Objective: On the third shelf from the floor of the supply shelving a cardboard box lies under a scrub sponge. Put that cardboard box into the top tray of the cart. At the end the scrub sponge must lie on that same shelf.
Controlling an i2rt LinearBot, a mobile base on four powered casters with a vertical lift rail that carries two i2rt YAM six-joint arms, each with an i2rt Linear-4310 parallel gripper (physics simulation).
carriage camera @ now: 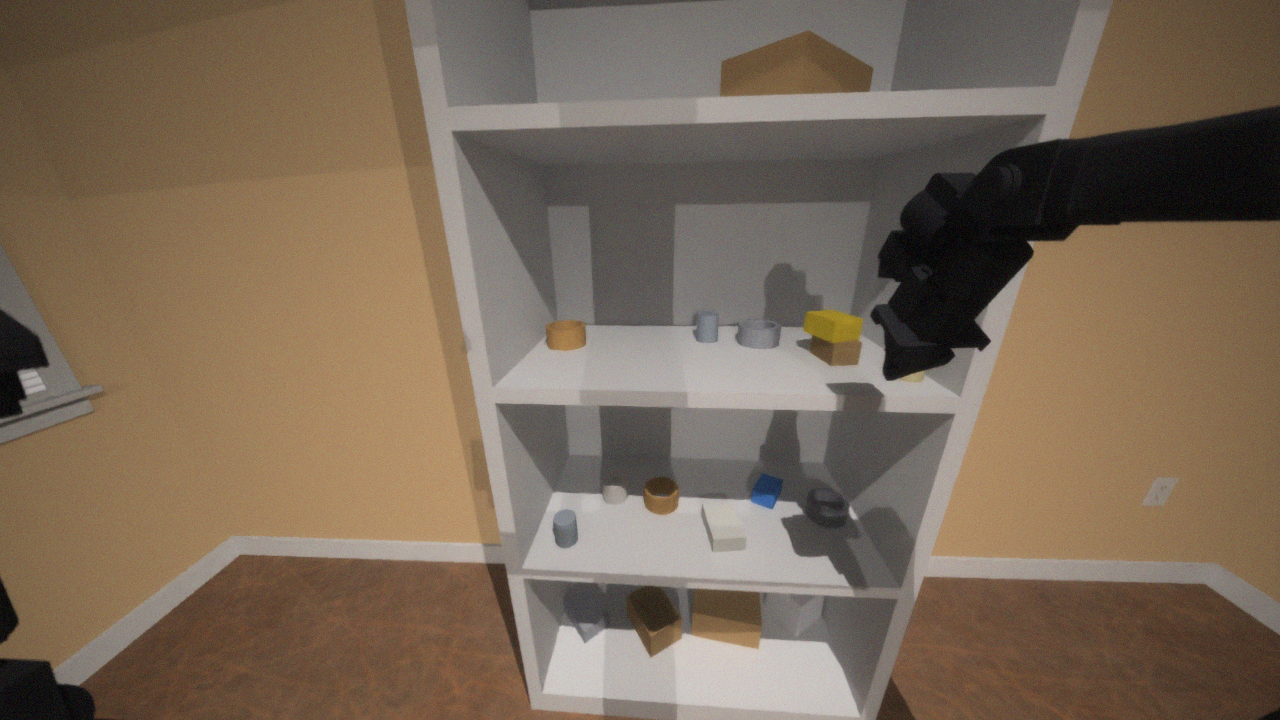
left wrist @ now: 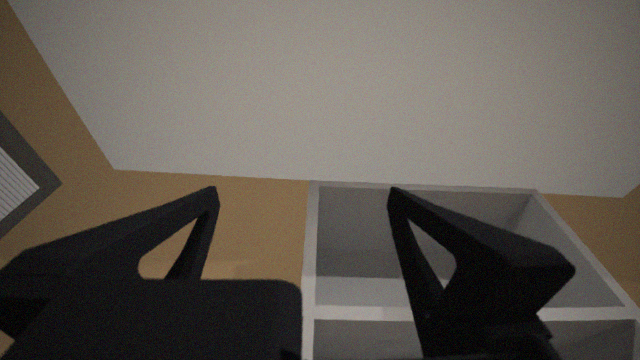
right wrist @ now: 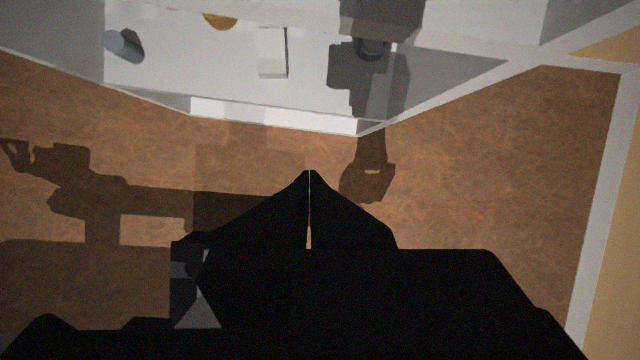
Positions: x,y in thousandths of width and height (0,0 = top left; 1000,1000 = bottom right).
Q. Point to a yellow scrub sponge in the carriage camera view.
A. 651,453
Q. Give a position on a white supply shelving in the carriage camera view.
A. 459,234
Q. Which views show the cardboard box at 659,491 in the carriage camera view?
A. The carriage camera view only.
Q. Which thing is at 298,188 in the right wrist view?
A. A white supply shelving.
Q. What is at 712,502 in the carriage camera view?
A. My right gripper.
